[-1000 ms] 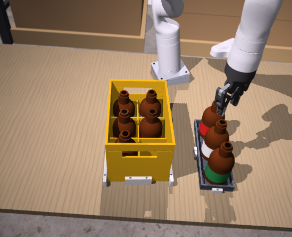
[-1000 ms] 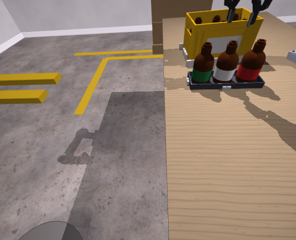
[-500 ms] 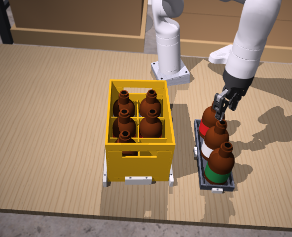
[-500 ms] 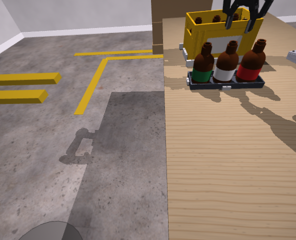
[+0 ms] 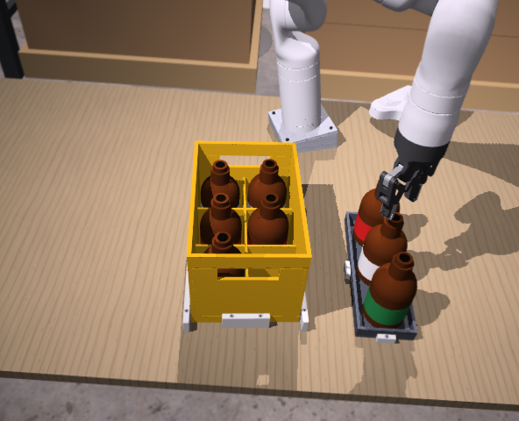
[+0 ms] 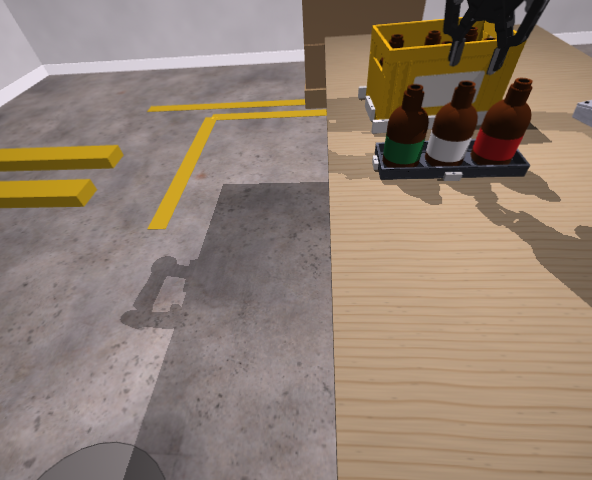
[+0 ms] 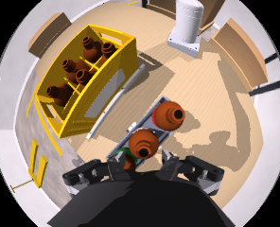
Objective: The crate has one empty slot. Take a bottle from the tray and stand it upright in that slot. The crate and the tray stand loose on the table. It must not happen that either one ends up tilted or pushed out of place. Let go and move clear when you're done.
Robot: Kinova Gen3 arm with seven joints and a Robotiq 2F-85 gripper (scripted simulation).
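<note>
Now: hand 90 mm short of the green-banded bottle, 10 mm to the left of it and 110 mm above it. From my hand the other things lie so: red-labelled bottle: 90 mm behind, 10 mm to the left, 110 mm below; then tray: 180 mm below; then yellow crate: 50 mm behind, 240 mm to the right, 110 mm below.
</note>
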